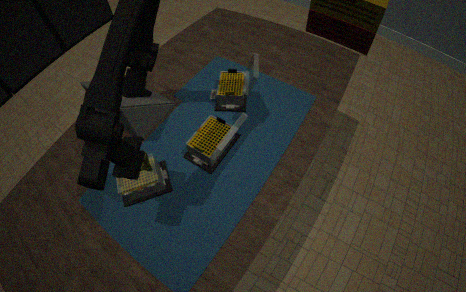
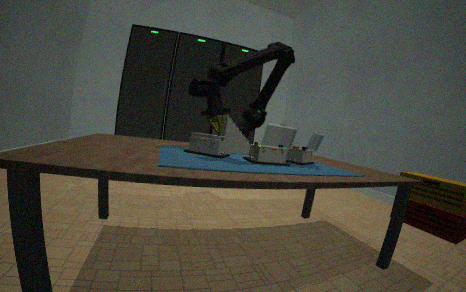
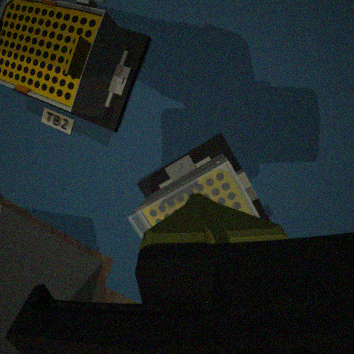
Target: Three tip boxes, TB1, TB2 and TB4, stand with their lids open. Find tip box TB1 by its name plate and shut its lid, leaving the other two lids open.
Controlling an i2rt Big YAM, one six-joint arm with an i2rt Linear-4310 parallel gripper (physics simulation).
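Frame: origin at the arm's base, x ahead, y left, z up, level; centimetres.
Where they show: gripper, fingertip midpoint: (image 1: 150, 170) (image 2: 219, 135) (image 3: 195, 201); arm's base at its link origin: (image 1: 132, 93) (image 2: 237, 134).
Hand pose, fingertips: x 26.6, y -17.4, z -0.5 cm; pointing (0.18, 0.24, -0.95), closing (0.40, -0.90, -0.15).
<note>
Things, the pixels of their top centre, and the offset from my fingertips. Level surfaces: height alone.
- Tip box TB2 at its top centre: (image 3: 20, 38) (image 1: 209, 132) dy +18.1, dx +6.5, dz -0.5 cm
- far tip box at its top centre: (image 1: 227, 81) (image 2: 298, 148) dy +38.7, dx -0.9, dz -1.3 cm
- blue mat at its surface level: dz -7.9 cm
- brown table at its surface level: dz -8.2 cm
The tip box under my gripper (image 1: 142, 189) (image 2: 204, 144) (image 3: 217, 189) has its translucent lid (image 3: 171, 200) lying down over the yellow rack; whether it is fully seated is hard to tell. Its name plate (image 3: 245, 182) is partly covered and unreadable. My gripper (image 1: 146, 162) (image 2: 218, 129) (image 3: 195, 201) is shut and empty, its fingertips pointing down at or just above this lid. Tip box TB2 (image 1: 209, 137) (image 2: 269, 154) (image 3: 42, 50), in the middle, has its lid (image 1: 232, 134) (image 2: 279, 136) raised. The far tip box (image 1: 231, 84) (image 2: 301, 155) also has its lid (image 1: 255, 66) (image 2: 316, 141) raised; its plate is unreadable.
The boxes stand on a blue mat (image 1: 250, 175) (image 2: 175, 159) on a brown table (image 1: 50, 225) (image 2: 65, 155). A grey angular piece (image 1: 145, 112) (image 2: 234, 139) (image 3: 45, 245) stands beside the mat near the arm. A coloured block (image 1: 345, 22) (image 2: 435, 205) stands beyond the table.
</note>
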